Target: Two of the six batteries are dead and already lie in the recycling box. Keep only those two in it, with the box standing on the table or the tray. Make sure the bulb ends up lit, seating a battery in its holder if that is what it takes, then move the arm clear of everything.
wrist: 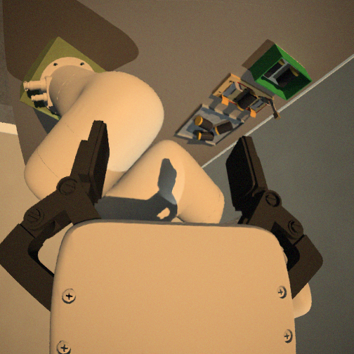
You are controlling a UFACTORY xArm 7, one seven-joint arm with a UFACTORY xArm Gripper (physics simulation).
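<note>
The green recycling box stands at the upper right in the wrist view, with dark batteries inside; their exact number is hard to tell. A wooden circuit board is beside it, with a dark battery that appears to lie in its holder. Whether the bulb is lit cannot be made out. The grey tray holds three dark batteries with orange ends: one battery, a second battery and a third battery. My gripper is open and empty, high above and apart from these things.
The arm's own pale links fill the middle left, rising from the olive base block. A thin dark piece sticks out at the circuit board's right end. The table's pale edge runs diagonally past the box and board, with grey floor beyond.
</note>
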